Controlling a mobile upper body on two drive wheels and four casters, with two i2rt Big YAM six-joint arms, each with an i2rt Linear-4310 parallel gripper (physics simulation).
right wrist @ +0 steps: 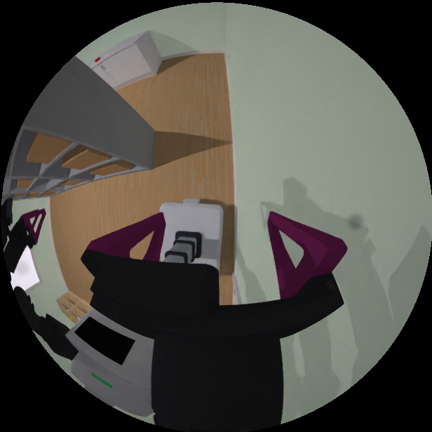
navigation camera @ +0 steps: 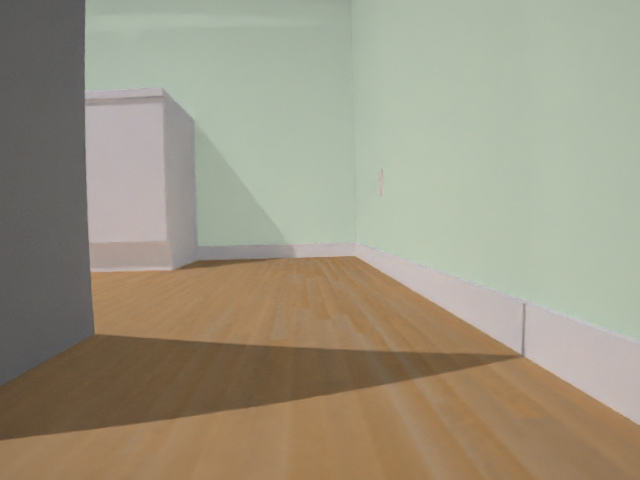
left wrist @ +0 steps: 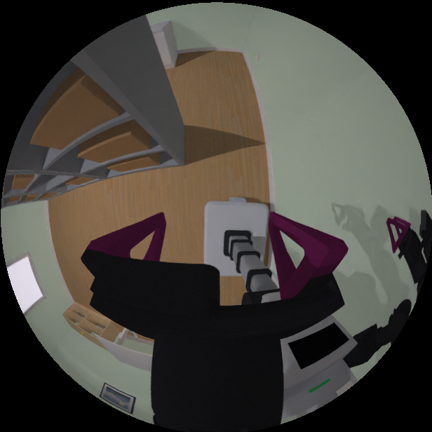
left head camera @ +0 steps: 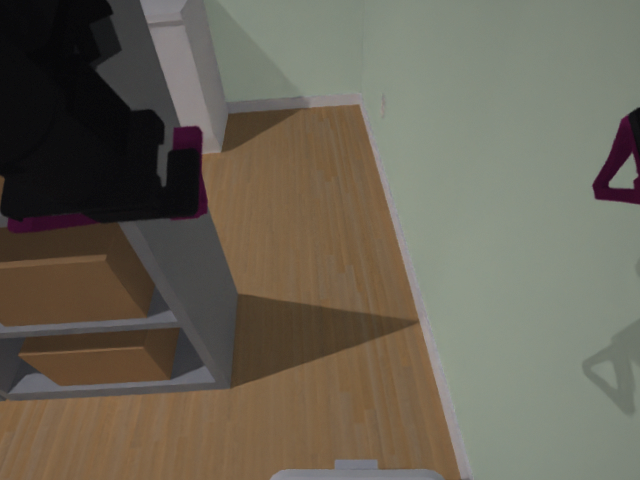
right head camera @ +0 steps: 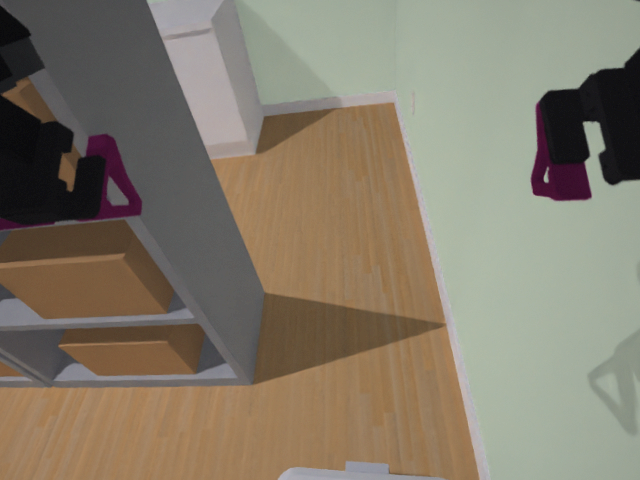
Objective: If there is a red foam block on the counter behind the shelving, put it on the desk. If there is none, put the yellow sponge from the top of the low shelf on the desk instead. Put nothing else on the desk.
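Frame: origin at the left arm's base, x ahead, y left, z up, level; metres.
Seen in the pictures: left gripper, fingertip midpoint: [left head camera: 152, 210] [right head camera: 95, 213]; right gripper, fingertip midpoint: [right head camera: 596, 183].
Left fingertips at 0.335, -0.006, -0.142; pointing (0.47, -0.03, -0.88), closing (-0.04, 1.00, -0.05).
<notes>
A point is followed by its place in that frame, as x, y, z.
A white counter [left head camera: 178, 67] @[2.191, 0.684, -0.788] [right head camera: 199, 82] @[2.183, 0.771, -0.828] [left wrist: 165, 45] [right wrist: 131, 65] [navigation camera: 129, 170] @[2.183, 0.766, -0.901] stands beyond the grey shelving [left head camera: 206, 299] @[0.792, 0.264, -0.983] [right head camera: 227, 289] @[0.825, 0.267, -0.981] [left wrist: 150, 85] [right wrist: 110, 120] [navigation camera: 43, 180] @[0.960, 0.278, -1.094]. A small red item [right wrist: 97, 59] lies on its top in the right wrist view; its shape is too small to tell. A tiny yellow item [left wrist: 82, 333] [right wrist: 71, 318] shows at the low wooden shelf. My left gripper [left wrist: 216, 217] is open and empty, far from both. My right gripper [right wrist: 216, 217] is open and empty, near the wall. The shelving hides part of the counter.
The green wall [left head camera: 516, 232] @[0.674, -0.577, -0.545] [right head camera: 527, 289] @[0.596, -0.583, -0.642] [navigation camera: 491, 155] @[1.079, -0.543, -1.057] runs along the right. Wooden floor [left head camera: 305, 232] @[1.494, -0.016, -1.409] [navigation camera: 310, 310] @[1.316, -0.168, -1.410] lies between it and the shelving's end. Brown boxes [left head camera: 98, 366] @[0.633, 0.682, -1.178] [right head camera: 134, 356] @[0.636, 0.651, -1.160] fill shelving compartments. My white base [left wrist: 215, 245] [right wrist: 212, 225] stands close to the wall.
</notes>
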